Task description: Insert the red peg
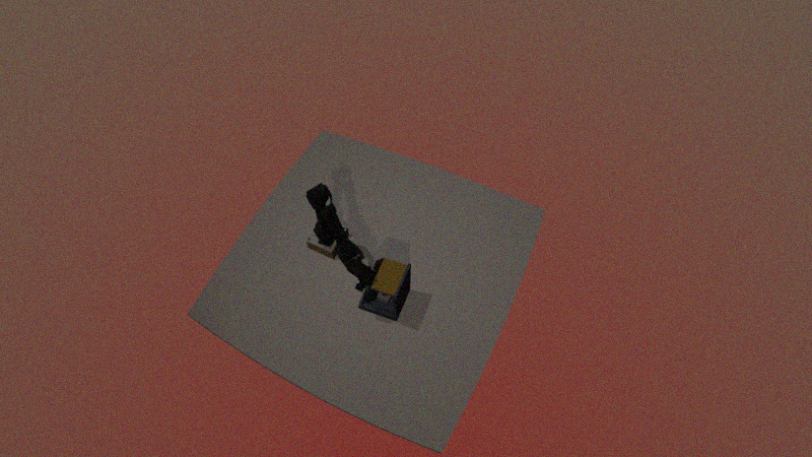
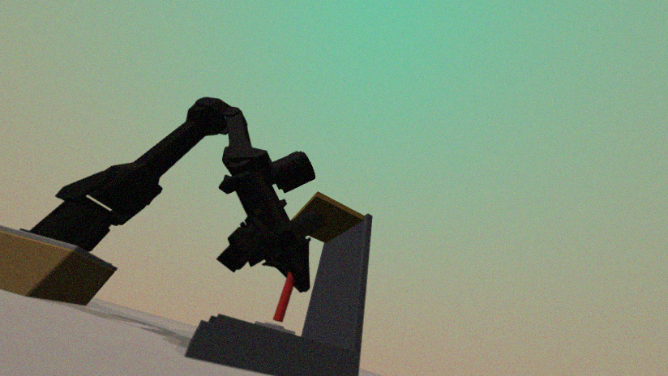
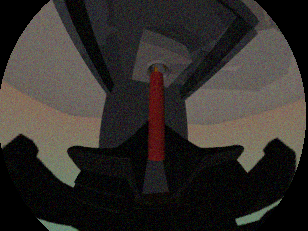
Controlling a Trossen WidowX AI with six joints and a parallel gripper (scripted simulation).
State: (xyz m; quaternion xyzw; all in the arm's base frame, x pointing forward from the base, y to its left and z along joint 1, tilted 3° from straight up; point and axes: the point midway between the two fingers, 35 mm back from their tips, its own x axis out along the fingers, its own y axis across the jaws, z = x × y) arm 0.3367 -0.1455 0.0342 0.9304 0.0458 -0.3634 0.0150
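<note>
The back wall is 50 mm ahead of my gripper tip, 20 mm above it and 10 mm to the right of it. From my gripper tip the other things lie so: red peg: 30 mm behind, 10 mm below; then yellow roof: 120 mm above, 10 mm to the right, 10 mm behind.
</note>
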